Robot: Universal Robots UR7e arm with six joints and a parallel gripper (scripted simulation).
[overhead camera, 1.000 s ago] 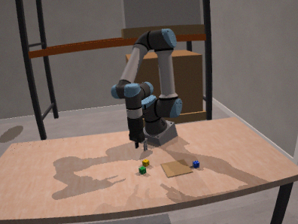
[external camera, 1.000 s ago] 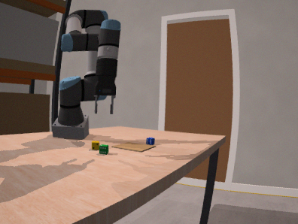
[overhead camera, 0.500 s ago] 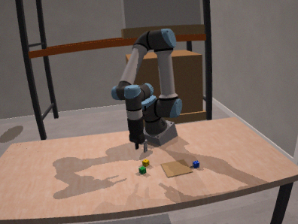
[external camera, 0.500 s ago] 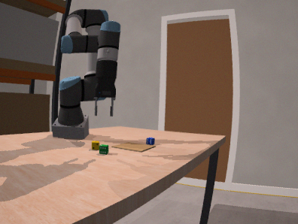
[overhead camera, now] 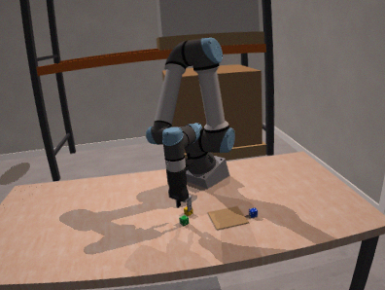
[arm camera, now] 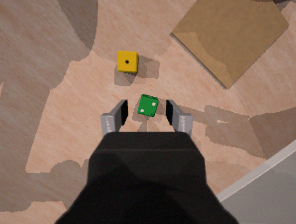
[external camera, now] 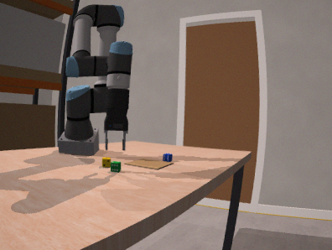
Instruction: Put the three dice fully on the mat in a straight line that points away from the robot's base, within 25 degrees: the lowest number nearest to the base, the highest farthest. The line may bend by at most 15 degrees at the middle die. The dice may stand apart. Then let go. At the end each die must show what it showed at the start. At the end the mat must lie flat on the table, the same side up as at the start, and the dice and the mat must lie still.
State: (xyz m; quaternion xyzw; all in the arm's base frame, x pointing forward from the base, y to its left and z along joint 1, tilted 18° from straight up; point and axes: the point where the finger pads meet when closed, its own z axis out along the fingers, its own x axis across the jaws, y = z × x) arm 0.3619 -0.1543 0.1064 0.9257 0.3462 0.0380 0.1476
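Right now the green die is 7 cm below my hand, 1 cm to the right of it and 1 cm ahead of it. The rest, counted from my hand: tan mat 18 cm to the left, 8 cm below, 3 cm ahead; blue die 28 cm to the left, 7 cm below, 6 cm ahead; yellow die 7 cm below, 6 cm behind, 3 cm to the left.
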